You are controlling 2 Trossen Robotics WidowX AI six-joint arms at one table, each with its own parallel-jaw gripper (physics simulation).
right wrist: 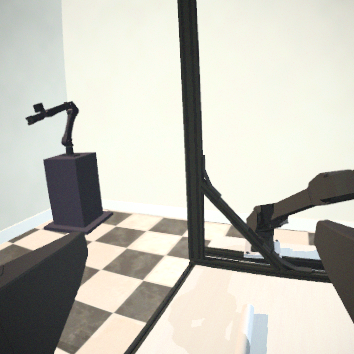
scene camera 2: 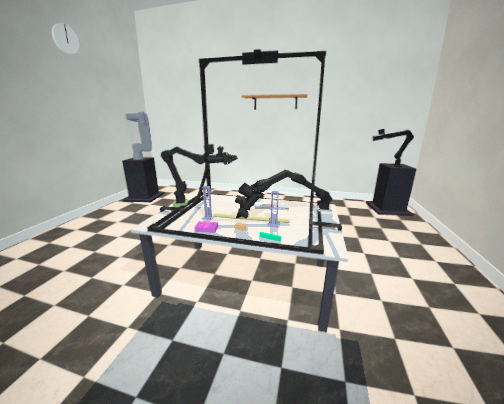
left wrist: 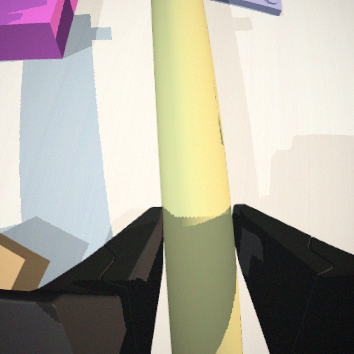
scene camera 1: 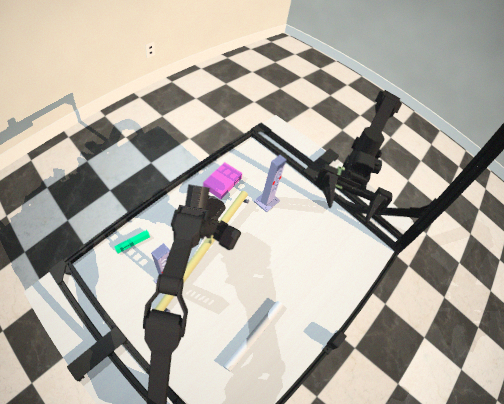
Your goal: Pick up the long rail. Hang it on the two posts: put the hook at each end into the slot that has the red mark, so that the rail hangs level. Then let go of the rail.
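Pixels of known places: left gripper, fingertip midpoint: (scene camera 2: 236,216) (left wrist: 197,216) (scene camera 1: 220,225); right gripper, fingertip midpoint: (right wrist: 201,238) (scene camera 2: 237,157) (scene camera 1: 349,215); left arm's base, origin of the base link: (right wrist: 262,246) (scene camera 2: 324,207); right arm's base, origin of the base link: (scene camera 2: 180,201).
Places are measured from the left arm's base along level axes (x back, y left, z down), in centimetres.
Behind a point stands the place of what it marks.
The long yellow rail (scene camera 1: 197,261) {x -44.2, y 23.3, z -0.7 cm} (scene camera 2: 227,217) {x -63.3, y 27.6, z -1.1 cm} (left wrist: 190,125) {x -60.8, y 26.2, z -2.5 cm} runs low over the table beside two lilac posts; its height above the table is hard to judge. My left gripper (scene camera 1: 210,240) (scene camera 2: 242,215) {x -57.9, y 25.7, z -1.1 cm} (left wrist: 197,216) {x -57.9, y 25.7, z -1.1 cm} is shut on the rail near its middle. One post (scene camera 1: 272,184) {x -75.8, y 20.0, z -9.6 cm} (scene camera 2: 207,202) {x -78.1, y 20.2, z -7.6 cm} has red marks and stands near one rail end, where a small dark hook shows. The other post (scene camera 1: 161,256) {x -33.7, y 25.2, z -18.6 cm} (scene camera 2: 274,209) {x -34.5, y 25.3, z -7.7 cm} is partly hidden by the left arm in scene camera 1. The rail sits below the red marks. My right gripper (scene camera 1: 349,212) {x -62.5, y -4.4, z -33.4 cm} (scene camera 2: 236,158) {x -62.5, y -4.4, z -33.4 cm} (right wrist: 201,238) {x -62.5, y -4.4, z -33.4 cm} is open and empty, high up.
A magenta block (scene camera 1: 220,182) {x -71.5, y 36.8, z -0.2 cm} (scene camera 2: 206,227) {x -72.6, y 41.2, z -0.2 cm} (left wrist: 30,37) {x -67.8, y 34.8, z 0.9 cm}, an orange block (scene camera 2: 240,226) {x -53.6, y 36.2, z 0.3 cm} (left wrist: 10,265) {x -55.8, y 32.6, z -0.2 cm} and a green piece (scene camera 1: 132,242) {x -35.6, y 43.3, z 0.7 cm} (scene camera 2: 270,236) {x -35.7, y 44.8, z 1.0 cm} lie on one side of the rail. A pale bar (scene camera 1: 254,335) {x -37.0, y -3.0, z 0.3 cm} (right wrist: 245,325) {x -31.2, y -2.8, z 0.2 cm} lies on the other side. A black frame (scene camera 2: 204,110) {x -91.9, y -26.6, z -65.6 cm} (right wrist: 190,100) {x -7.9, y -17.3, z -39.7 cm} surrounds the table.
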